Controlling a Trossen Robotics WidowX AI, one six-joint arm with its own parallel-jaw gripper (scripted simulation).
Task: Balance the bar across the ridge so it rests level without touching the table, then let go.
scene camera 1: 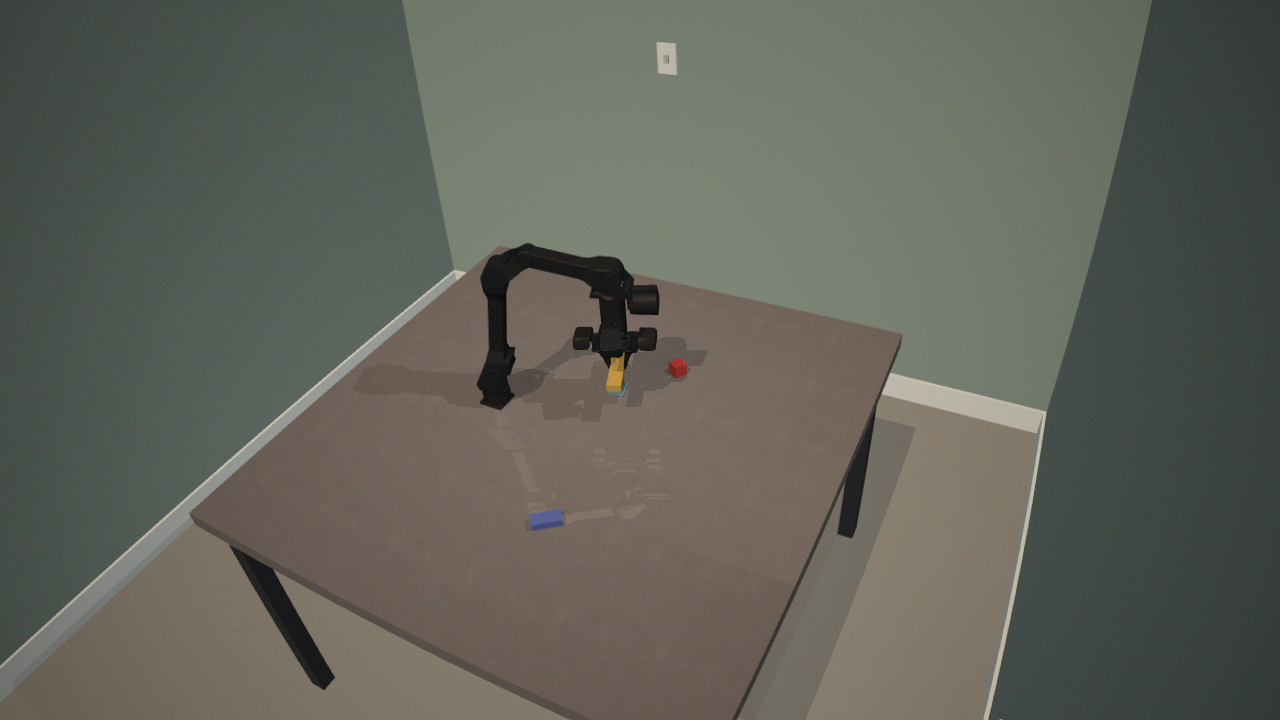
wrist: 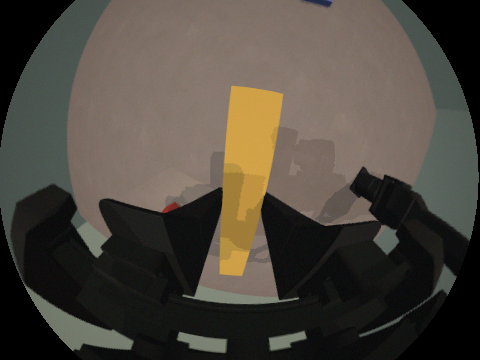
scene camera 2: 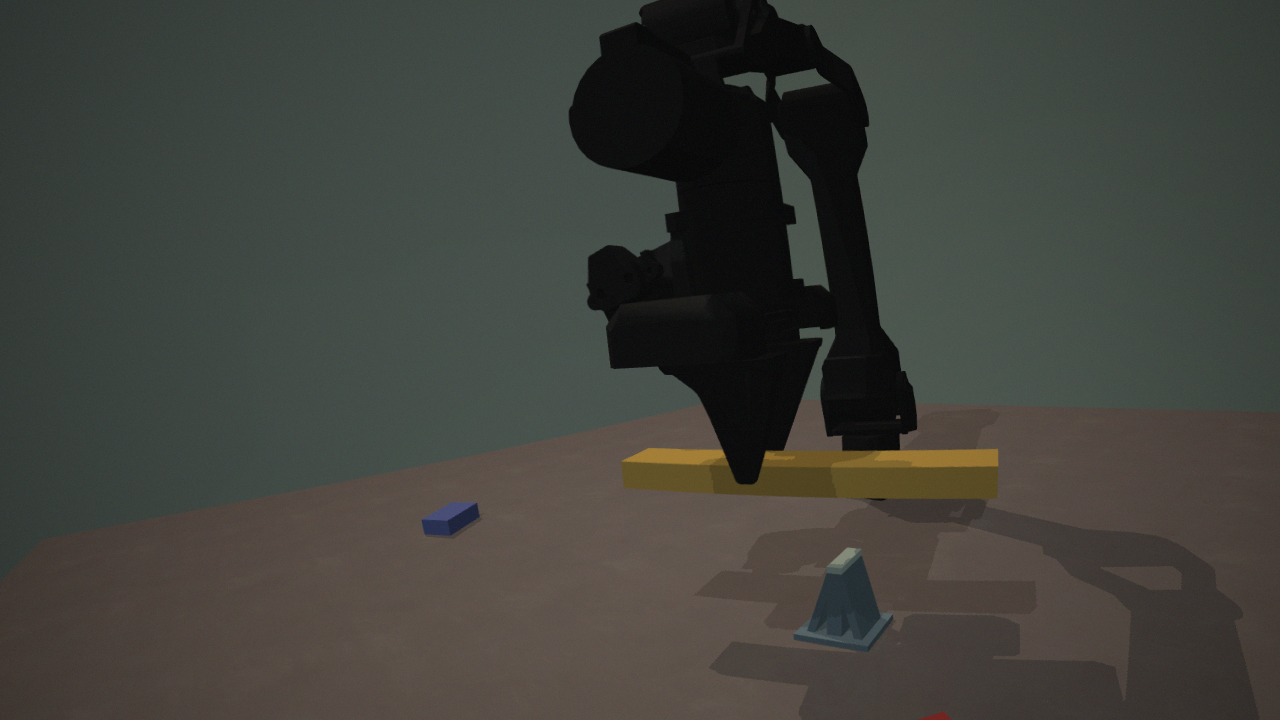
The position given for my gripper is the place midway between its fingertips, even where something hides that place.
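Blue block [scene camera 2: 448, 520]. Yellow bar [scene camera 2: 940, 474], also [wrist: 254, 114], carried by my gripper [scene camera 2: 759, 474], [scene camera 1: 617, 367], [wrist: 242, 194].
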